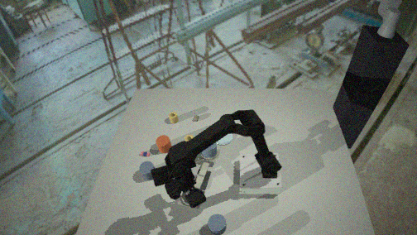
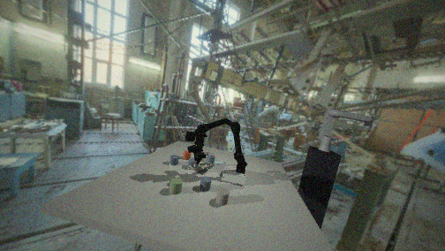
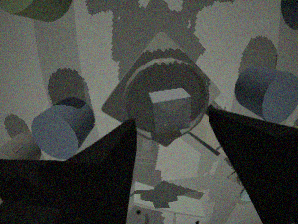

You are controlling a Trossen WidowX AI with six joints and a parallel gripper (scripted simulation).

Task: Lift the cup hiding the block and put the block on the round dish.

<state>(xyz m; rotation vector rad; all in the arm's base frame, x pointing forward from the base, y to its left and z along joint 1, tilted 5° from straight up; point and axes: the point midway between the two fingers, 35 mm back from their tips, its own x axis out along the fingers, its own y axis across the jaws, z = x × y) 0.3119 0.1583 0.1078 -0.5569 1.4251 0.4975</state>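
My gripper tip is 30 mm above the grey block. Also, from my gripper tip: eraser: 300 mm ahead, 230 mm to the right, 110 mm below; then orange cylinder: 210 mm ahead, 300 mm to the right, 80 mm below; then pale round dish: 80 mm behind, 380 mm to the right, 110 mm below.
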